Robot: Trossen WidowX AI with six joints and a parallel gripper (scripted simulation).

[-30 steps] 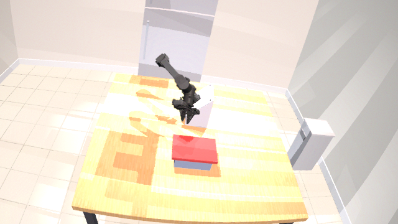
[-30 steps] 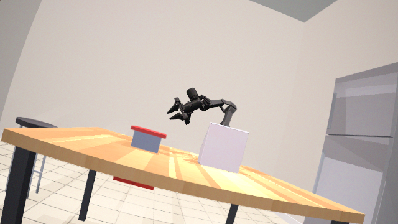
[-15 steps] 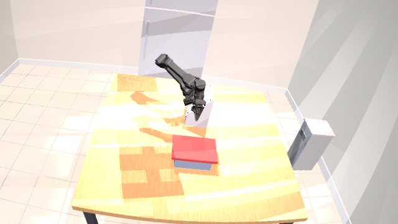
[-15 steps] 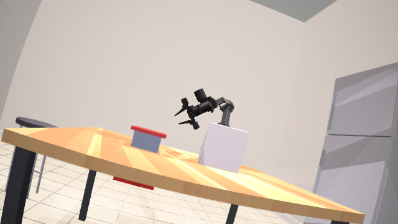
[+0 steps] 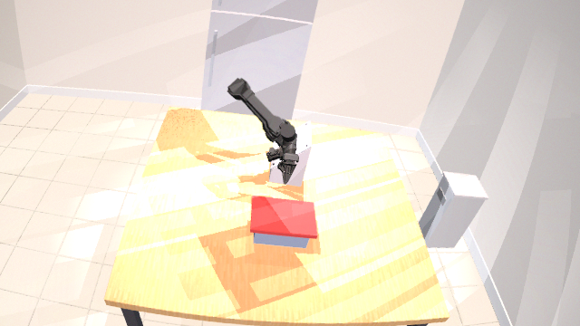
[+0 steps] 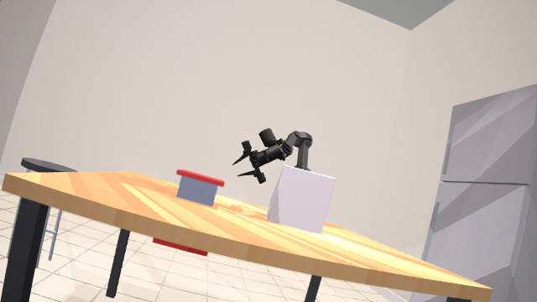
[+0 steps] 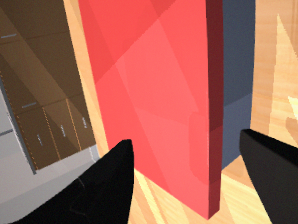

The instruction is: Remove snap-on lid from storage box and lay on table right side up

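Now: the lid 120 mm ahead of my gripper tip, 10 mm to the right of it and 60 mm below it. The rest, counted from my gripper tip: storage box 120 mm ahead, 10 mm to the right, 110 mm below.
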